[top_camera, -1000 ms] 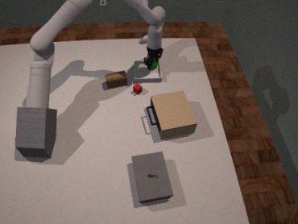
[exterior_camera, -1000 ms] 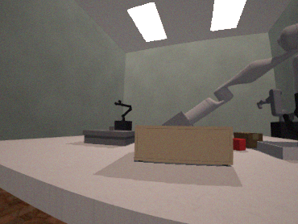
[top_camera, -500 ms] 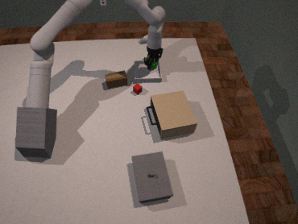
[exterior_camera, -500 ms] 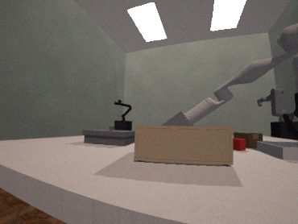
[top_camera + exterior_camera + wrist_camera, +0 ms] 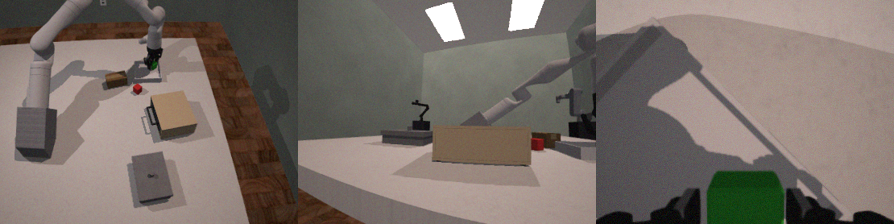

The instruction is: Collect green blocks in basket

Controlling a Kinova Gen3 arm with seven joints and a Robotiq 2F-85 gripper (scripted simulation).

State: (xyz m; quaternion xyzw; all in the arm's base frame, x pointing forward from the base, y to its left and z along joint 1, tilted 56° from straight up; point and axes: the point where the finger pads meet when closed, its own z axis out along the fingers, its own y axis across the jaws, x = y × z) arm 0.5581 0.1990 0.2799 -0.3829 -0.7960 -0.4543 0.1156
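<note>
Right now my hand is 30 mm to the left of the basket, 30 mm past it and 20 mm above it. Round my hand: blue block: 230 mm behind, 100 mm to the right, 10 mm below; then cardboard box: 210 mm behind, 100 mm to the right, 10 mm above; then red block: 170 mm to the right, 100 mm behind, 10 mm below.
</note>
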